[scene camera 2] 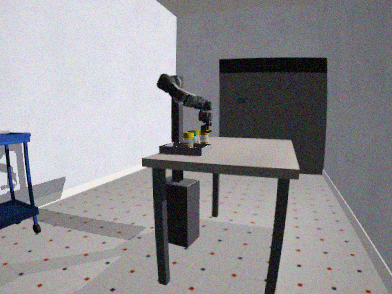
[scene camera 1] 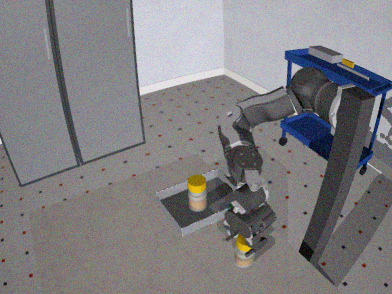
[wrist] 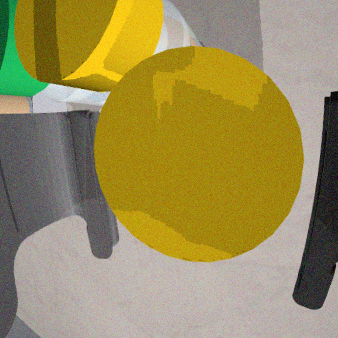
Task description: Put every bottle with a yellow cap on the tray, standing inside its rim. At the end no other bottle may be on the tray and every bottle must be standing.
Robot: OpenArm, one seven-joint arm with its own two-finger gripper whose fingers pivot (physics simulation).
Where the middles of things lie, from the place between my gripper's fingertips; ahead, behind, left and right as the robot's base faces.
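Grey tray (scene camera 1: 173, 201): 260 mm to the right of my hand, 70 mm below it and 10 mm behind it.
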